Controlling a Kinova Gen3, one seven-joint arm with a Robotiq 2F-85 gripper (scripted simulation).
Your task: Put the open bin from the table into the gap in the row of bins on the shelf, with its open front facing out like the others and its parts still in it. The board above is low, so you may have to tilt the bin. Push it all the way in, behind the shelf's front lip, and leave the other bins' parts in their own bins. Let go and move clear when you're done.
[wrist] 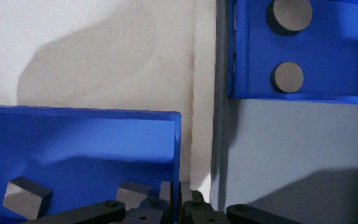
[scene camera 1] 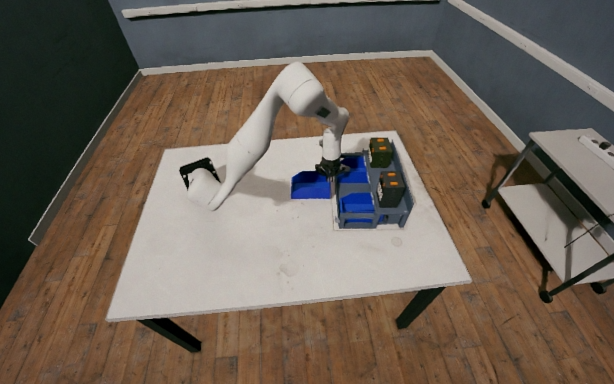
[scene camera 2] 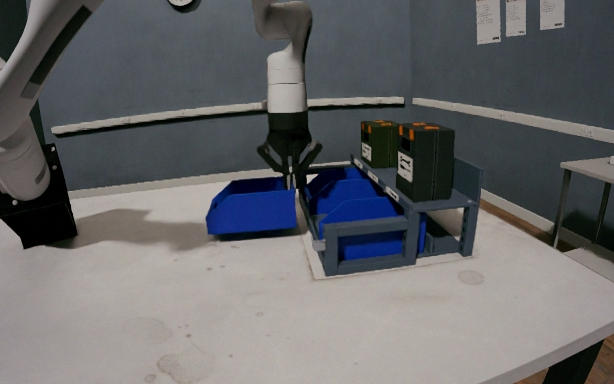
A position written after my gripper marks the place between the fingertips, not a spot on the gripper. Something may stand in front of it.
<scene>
I see my gripper (scene camera 2: 291, 191), a grey shelf (wrist: 274, 154) and a grey block (wrist: 28, 195).
My gripper is seen too in the wrist view (wrist: 174, 197).
</scene>
